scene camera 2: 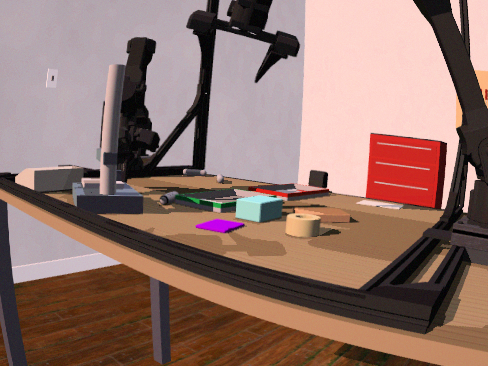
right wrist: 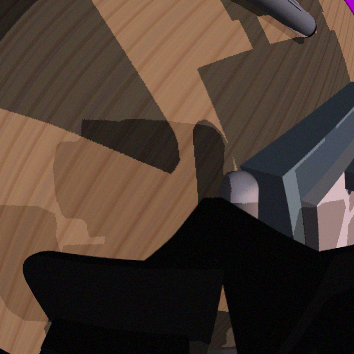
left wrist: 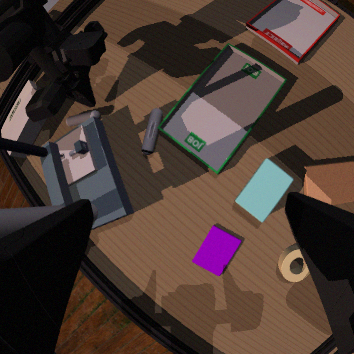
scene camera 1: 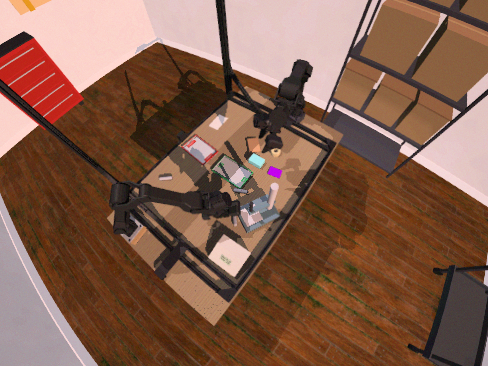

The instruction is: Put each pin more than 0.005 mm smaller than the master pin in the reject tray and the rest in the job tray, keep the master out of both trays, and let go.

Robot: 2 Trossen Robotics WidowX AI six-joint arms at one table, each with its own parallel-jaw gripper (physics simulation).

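My right gripper is shut and empty. It hangs low over a grey pin, which lies against the gauge's side; the fingers hide its near part in the right wrist view. The master pin lies between gauge and job tray. Another pin lies at the far left. The job tray and reject tray show no pins. My left gripper is open and empty, high above the table.
The blue-grey gauge carries a tall white post. A cyan block, purple square, tape roll and brown block lie nearby. A white box stands beyond the gauge.
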